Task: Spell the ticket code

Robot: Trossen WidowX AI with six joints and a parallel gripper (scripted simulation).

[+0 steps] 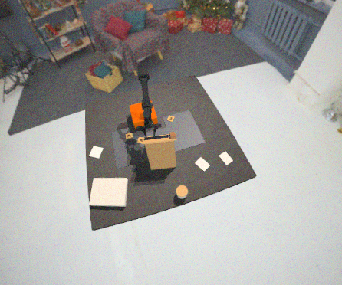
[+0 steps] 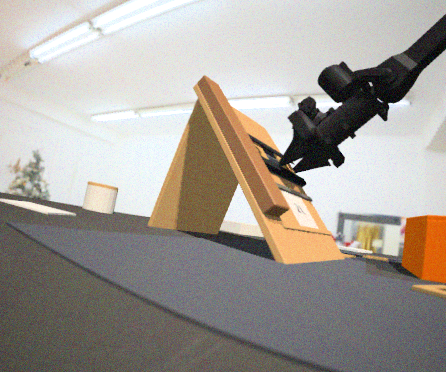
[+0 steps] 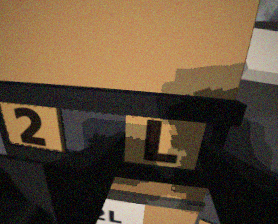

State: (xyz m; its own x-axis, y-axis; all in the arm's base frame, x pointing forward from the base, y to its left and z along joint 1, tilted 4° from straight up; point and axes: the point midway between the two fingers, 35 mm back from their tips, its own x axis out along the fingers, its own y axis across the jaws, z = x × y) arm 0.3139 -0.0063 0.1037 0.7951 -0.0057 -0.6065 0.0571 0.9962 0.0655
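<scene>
Right now my gripper tip is 60 mm past the white ticket, 50 mm to the right of it and 80 mm above it. From my gripper tip the other things lie so: small cylinder: 410 mm ahead, 160 mm to the left, 130 mm below.
</scene>
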